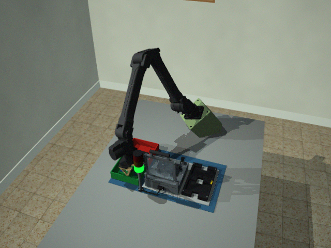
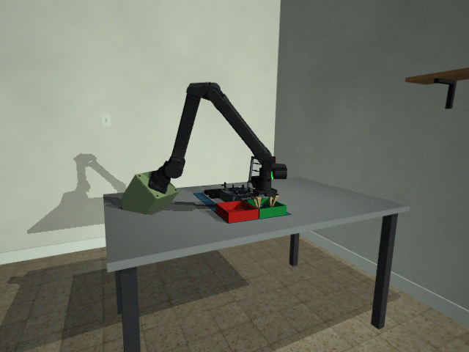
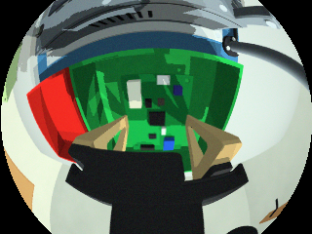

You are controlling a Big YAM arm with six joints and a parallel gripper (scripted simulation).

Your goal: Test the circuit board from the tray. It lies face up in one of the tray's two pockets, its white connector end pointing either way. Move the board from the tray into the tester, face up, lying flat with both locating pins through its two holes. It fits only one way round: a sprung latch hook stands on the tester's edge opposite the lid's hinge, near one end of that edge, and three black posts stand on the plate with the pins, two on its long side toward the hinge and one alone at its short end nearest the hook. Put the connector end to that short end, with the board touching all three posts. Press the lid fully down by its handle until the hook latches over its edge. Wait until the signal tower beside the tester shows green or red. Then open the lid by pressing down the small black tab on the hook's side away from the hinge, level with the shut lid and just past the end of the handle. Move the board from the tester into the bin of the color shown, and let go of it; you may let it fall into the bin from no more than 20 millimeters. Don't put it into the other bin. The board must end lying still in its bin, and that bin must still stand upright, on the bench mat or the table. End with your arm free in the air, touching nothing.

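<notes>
Right now the green bin is 10 mm below my hand. The rest, counted from my hand: tester plate: 200 mm to the left, 50 mm behind, 50 mm above; green circuit board: right at my hand; red bin: 150 mm behind, 10 mm to the right, 10 mm below.
</notes>
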